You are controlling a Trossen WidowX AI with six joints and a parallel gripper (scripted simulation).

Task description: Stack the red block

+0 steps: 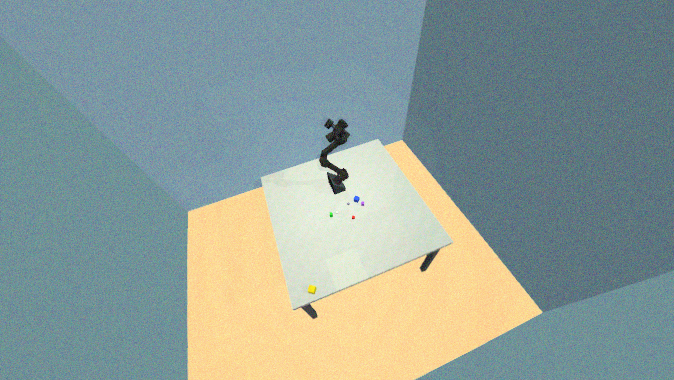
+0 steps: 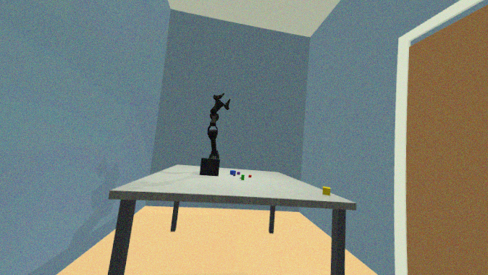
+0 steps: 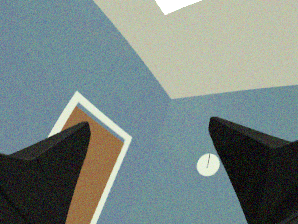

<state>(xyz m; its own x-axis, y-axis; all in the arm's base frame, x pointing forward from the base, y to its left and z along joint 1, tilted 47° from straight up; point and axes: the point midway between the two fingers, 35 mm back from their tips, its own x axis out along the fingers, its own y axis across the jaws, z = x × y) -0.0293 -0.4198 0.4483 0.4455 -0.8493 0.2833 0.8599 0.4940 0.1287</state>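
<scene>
The red block lies 74 cm below my gripper tip, 28 cm ahead of it and 5 cm to the right of it. Round my gripper tip: small purple block 73 cm below, 20 cm ahead, 9 cm to the left; blue block 73 cm below, 14 cm ahead, 7 cm to the left; yellow block 72 cm below, 64 cm ahead, 61 cm to the right.
</scene>
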